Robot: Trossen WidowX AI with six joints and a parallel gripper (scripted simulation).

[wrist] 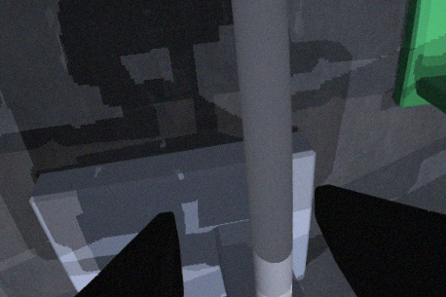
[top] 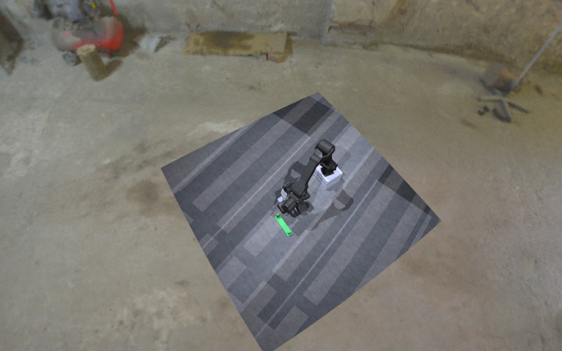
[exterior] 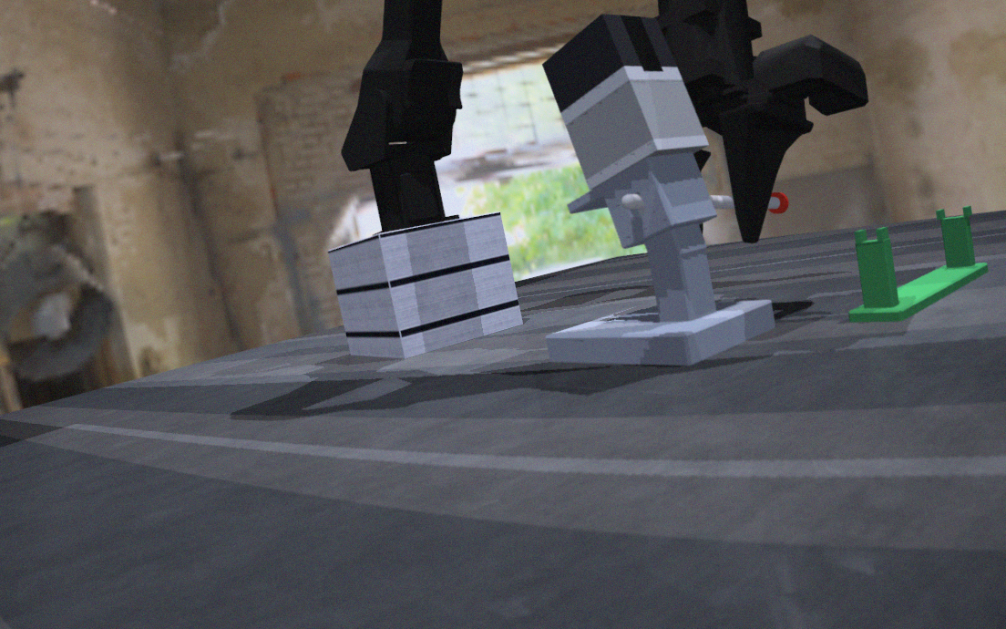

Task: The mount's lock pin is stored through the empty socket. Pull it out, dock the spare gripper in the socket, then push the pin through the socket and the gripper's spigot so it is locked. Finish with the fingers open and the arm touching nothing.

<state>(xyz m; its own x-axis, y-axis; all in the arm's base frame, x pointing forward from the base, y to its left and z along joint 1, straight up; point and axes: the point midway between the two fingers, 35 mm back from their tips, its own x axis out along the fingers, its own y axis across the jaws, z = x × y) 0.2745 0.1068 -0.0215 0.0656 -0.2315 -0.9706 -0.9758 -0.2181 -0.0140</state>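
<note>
Right now the grey mount is 50 mm to the right of my gripper tip. Also, from my gripper tip: spare gripper (50 mm to the right, 80 mm above); cradle (80 mm ahead, 90 mm to the left, 20 mm below).
</note>
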